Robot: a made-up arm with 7 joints.
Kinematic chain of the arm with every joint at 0, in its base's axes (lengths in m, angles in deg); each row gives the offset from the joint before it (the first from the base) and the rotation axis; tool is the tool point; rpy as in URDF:
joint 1: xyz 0 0 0.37 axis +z
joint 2: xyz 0 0 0 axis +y
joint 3: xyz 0 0 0.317 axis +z
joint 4: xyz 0.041 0 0 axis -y
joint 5: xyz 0.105 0 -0.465 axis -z
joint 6: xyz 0 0 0 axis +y
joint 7: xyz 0.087 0 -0.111 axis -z
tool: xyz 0 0 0 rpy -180 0 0
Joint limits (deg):
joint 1: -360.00..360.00
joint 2: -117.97..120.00
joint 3: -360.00..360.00
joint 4: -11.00..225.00
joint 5: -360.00..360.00
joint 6: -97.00..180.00
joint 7: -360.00..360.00
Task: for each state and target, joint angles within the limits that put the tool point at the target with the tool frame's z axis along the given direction. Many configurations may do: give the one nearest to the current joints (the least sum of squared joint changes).
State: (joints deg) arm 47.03 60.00 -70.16 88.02 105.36 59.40 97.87
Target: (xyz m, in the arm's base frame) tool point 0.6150 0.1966 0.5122 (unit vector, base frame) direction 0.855 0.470 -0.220
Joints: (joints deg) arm 98.21 55.11 -95.78 65.38 137.21 43.39 97.87
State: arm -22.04 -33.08 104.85 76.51 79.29 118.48 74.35
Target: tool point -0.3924 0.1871 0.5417 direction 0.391 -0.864 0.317
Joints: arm 5.97 0.24 132.93 60.26 69.07 154.98 74.35
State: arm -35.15 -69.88 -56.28 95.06 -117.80 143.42 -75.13
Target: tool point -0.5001 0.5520 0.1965 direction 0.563 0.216 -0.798
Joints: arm -87.44 -102.46 -81.82 101.65 -126.85 125.80 -75.13
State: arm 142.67 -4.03 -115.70 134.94 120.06 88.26 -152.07
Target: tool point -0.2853 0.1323 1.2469 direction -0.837 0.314 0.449
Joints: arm 157.70 18.66 -116.05 172.10 124.61 48.82 -152.07
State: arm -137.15 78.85 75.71 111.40 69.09 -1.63 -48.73
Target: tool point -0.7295 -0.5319 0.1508 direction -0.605 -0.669 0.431
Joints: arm -160.51 105.38 94.97 149.40 81.94 36.34 -48.73
